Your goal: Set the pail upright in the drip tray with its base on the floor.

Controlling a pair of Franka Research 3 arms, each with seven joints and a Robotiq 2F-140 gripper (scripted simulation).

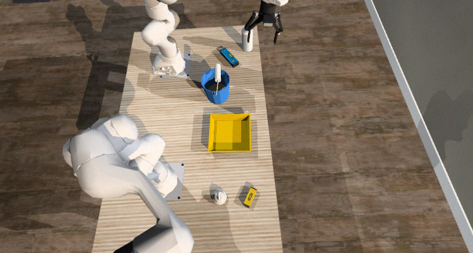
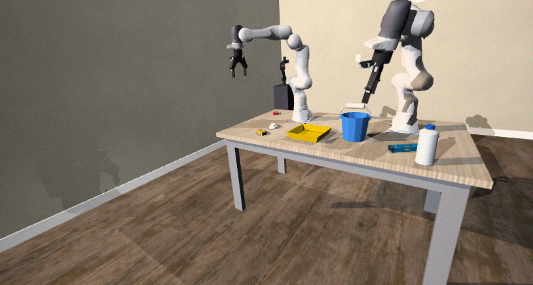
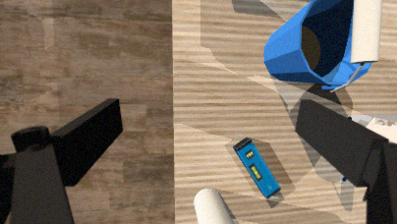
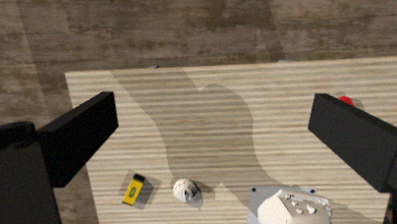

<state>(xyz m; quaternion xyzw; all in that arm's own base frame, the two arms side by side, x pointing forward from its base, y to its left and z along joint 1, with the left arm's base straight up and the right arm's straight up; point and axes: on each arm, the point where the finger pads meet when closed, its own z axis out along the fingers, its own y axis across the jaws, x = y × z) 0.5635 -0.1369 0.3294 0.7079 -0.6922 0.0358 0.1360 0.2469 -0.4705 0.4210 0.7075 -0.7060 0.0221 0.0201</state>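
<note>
Now: left hand 260 mm past the white handle grip, 130 mm above it and 120 mm to the left of it. The rest, counted from my left hand: blue pail (260 mm behind, 190 mm below, 120 mm to the right); then white bottle (260 mm to the left, 240 mm below, 70 mm behind); then yellow drip tray (410 mm to the right, 320 mm below, 200 mm behind).
</note>
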